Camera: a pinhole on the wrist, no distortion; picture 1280 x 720 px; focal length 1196.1 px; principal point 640.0 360.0 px. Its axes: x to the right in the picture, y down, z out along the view. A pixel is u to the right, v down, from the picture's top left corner.
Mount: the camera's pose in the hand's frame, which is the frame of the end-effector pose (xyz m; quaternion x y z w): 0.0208 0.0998 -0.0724 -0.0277 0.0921 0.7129 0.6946
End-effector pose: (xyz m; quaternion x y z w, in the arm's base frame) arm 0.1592 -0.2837 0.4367 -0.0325 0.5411 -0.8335 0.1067
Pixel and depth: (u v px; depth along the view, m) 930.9 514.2 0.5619
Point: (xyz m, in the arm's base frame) 0.2907 -0.8254 0.3293
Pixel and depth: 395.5 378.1 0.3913
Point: 0.1760 -0.6205 0.4884
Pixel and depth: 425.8 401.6 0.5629
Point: 0.2044 -0.7793 0.5520
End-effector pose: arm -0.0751 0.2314 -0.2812 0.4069 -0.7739 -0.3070 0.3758
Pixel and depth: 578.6 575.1 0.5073
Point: -0.4935 0.4027 -0.3973
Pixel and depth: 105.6 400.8 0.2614
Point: -0.2718 0.2464 -0.3539
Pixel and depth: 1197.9 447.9 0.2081
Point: -0.2724 0.3441 -0.1562
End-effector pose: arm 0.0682 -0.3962 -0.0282 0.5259 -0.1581 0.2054 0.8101
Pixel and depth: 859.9 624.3 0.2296
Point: -0.0368 -0.4710 0.1677
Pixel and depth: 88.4 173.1 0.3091
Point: 0.1392 -0.6044 0.1289
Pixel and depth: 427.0 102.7 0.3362
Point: 0.1160 -0.5787 0.2122
